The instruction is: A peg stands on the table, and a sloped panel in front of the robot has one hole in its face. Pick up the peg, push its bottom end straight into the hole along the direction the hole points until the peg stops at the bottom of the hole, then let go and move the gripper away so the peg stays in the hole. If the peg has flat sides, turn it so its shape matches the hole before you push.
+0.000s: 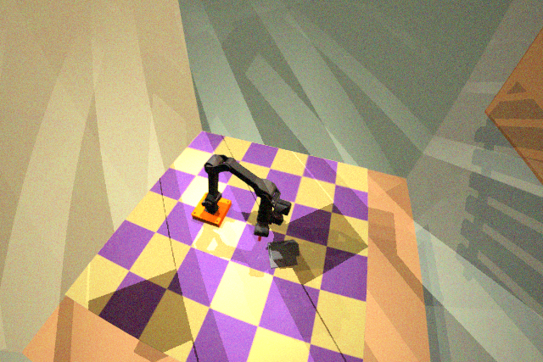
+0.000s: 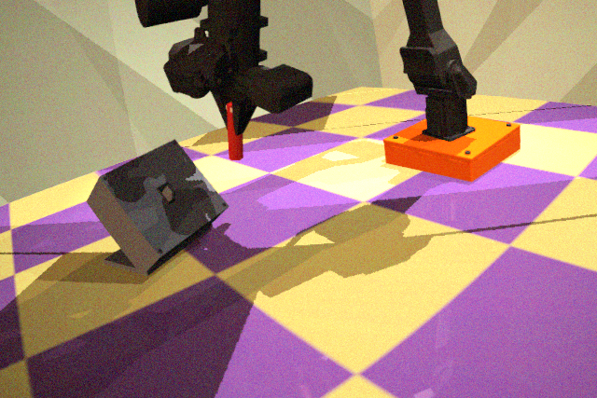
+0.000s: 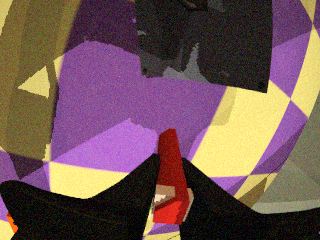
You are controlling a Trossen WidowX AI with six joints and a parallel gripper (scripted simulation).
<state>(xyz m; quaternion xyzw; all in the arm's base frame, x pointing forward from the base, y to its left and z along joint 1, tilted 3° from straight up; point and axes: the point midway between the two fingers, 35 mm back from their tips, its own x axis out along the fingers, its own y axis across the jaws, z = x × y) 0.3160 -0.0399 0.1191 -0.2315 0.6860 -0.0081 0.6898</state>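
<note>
Now: gripper tip 120 mm short of the grey sloped panel and 60 mm above it. From my gripper tip the other things lie so: red peg 10 mm to the left, 20 mm above.
</note>
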